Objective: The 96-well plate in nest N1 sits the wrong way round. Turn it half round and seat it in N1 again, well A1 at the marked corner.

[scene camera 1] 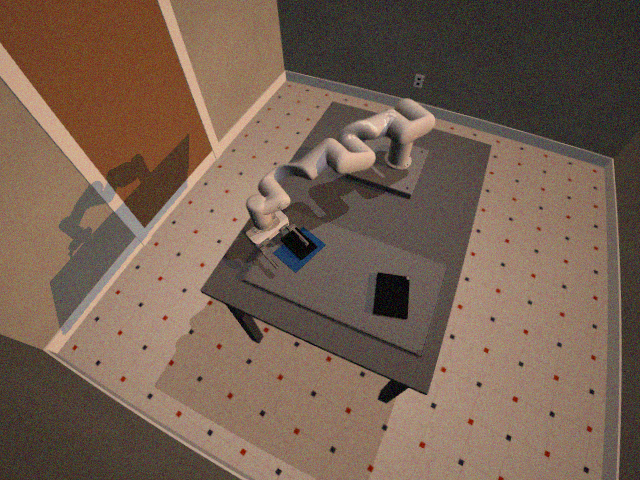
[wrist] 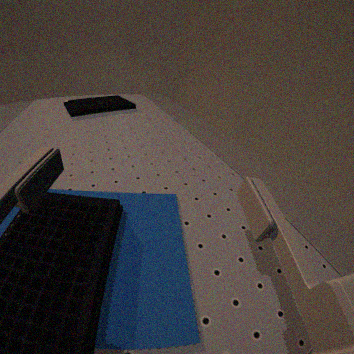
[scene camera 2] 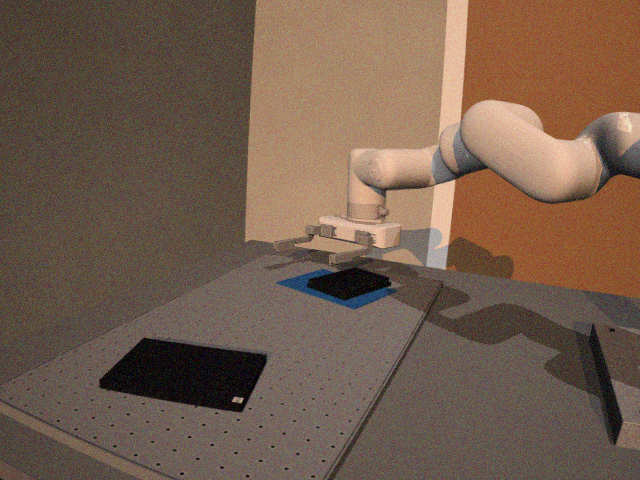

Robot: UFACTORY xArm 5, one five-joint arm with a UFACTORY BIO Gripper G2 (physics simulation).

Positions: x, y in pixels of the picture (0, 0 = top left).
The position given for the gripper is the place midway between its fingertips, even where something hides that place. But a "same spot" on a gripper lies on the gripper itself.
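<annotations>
The gripper appears in scene camera 1 and in scene camera 2, and it shows in the wrist view [153, 171] too. On the gripper, [scene camera 2: 325, 230] and [scene camera 1: 266, 242] are the same spot. On a flat black block, [wrist: 101, 103] and [scene camera 2: 192, 357] are likewise the same spot.
</annotations>
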